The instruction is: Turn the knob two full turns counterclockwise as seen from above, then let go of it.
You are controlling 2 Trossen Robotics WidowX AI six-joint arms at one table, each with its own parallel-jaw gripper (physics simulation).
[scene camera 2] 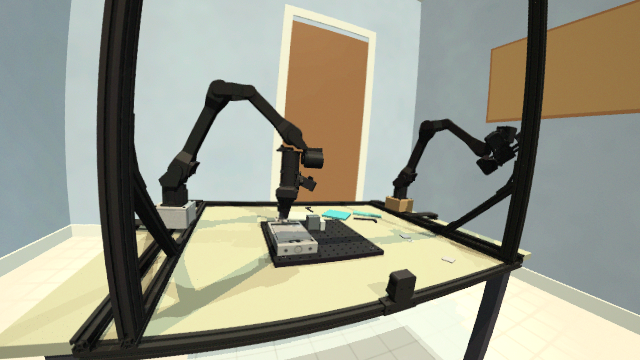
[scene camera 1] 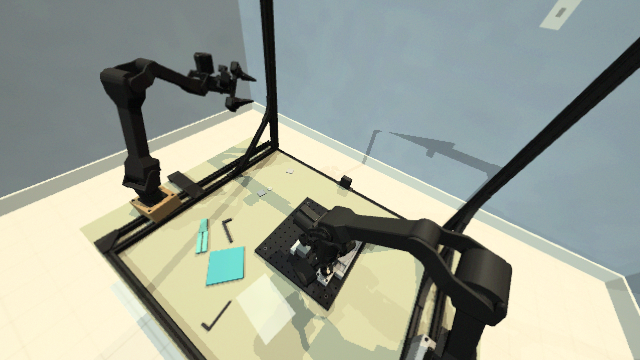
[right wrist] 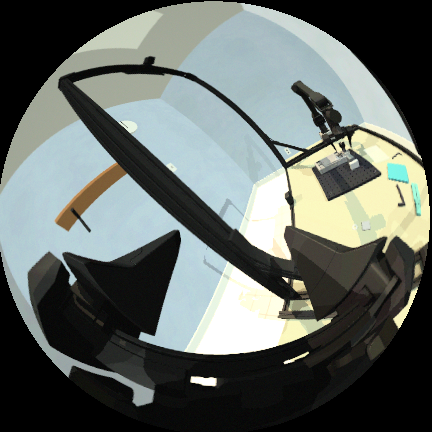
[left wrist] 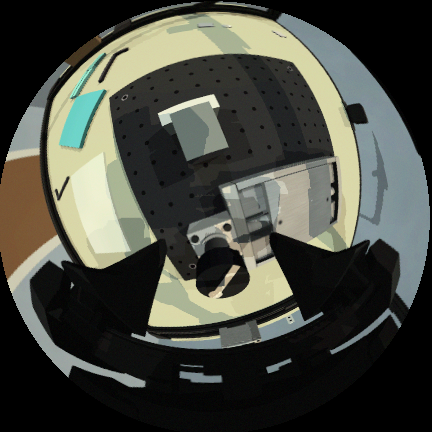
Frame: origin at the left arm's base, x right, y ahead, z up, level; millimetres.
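Where they show: left gripper, fingertip midpoint: [scene camera 2: 287, 214] [right wrist: 343, 149] [left wrist: 218, 241]; right gripper, fingertip midpoint: [scene camera 2: 509, 152] [scene camera 1: 255, 90] [right wrist: 234, 233]; left arm's base, origin of the base link: [scene camera 2: 174, 203] [right wrist: 324, 131]; right arm's base, origin of the base link: [scene camera 2: 399, 198] [scene camera 1: 153, 197].
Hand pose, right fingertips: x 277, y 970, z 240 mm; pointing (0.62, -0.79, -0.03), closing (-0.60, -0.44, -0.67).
Observation:
Each offset is from my right fingertips to the centre of the thing. "spot": to the spot under its first point. Level surfaces: height alone.
The black round knob @(dx -268, dy -635, dz -242 mm) [left wrist: 209, 280] has a pale stripe across its top, slanting in the left wrist view. It stands on a light metal block with screw holes and shows small in scene camera 1 [scene camera 1: 327, 270]. My left gripper [scene camera 1: 326, 261] [scene camera 2: 284, 213] [left wrist: 218, 241] points down over the knob. It is open, with one finger on each side and a visible gap to the knob in the left wrist view. In scene camera 2 the gripper mostly hides the knob. My right gripper [scene camera 1: 253, 91] [right wrist: 234, 233] is open and empty, raised high away from the knob.
The knob's block is on a black perforated board @(dz -309 mm) [scene camera 1: 280, 240] [scene camera 2: 350, 245] [left wrist: 260, 80]. A light metal box @(dx -158, dy -624, dz -294 mm) [scene camera 2: 296, 246] [left wrist: 295, 200] stands close beside the knob. A grey block @(spot: dx -243, dy -535, dz -283 mm) [scene camera 2: 313, 222] [left wrist: 200, 132] stands farther along the board. A turquoise square @(spot: dx -452, dy -384, dz -312 mm) [scene camera 1: 226, 266] and dark hex keys lie on the table.

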